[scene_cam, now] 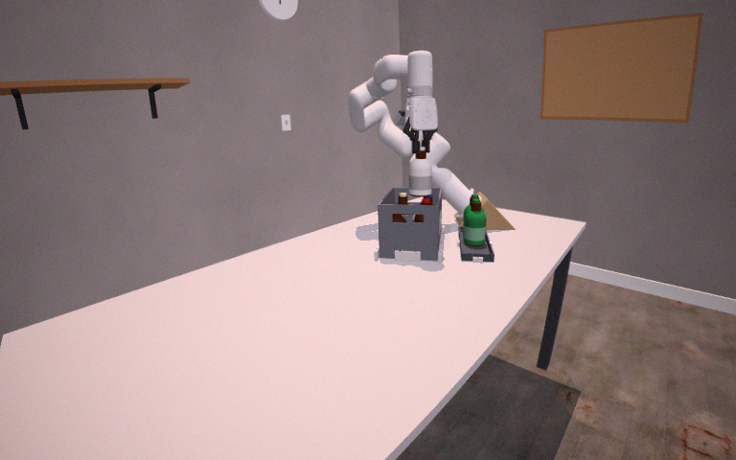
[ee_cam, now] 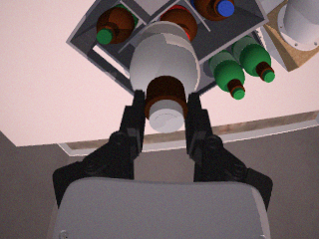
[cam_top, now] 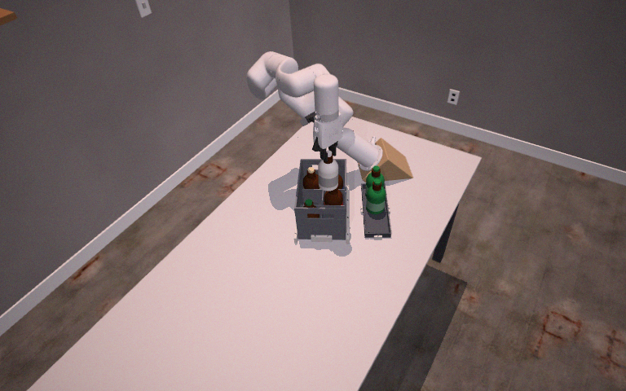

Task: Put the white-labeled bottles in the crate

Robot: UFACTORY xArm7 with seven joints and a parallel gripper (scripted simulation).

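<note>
The white-labeled bottle lies 8 cm below my hand. Round my hand: grey crate 1 cm behind, 3 cm to the right, 25 cm below; dark tray 8 cm behind, 17 cm to the left, 32 cm below.
</note>
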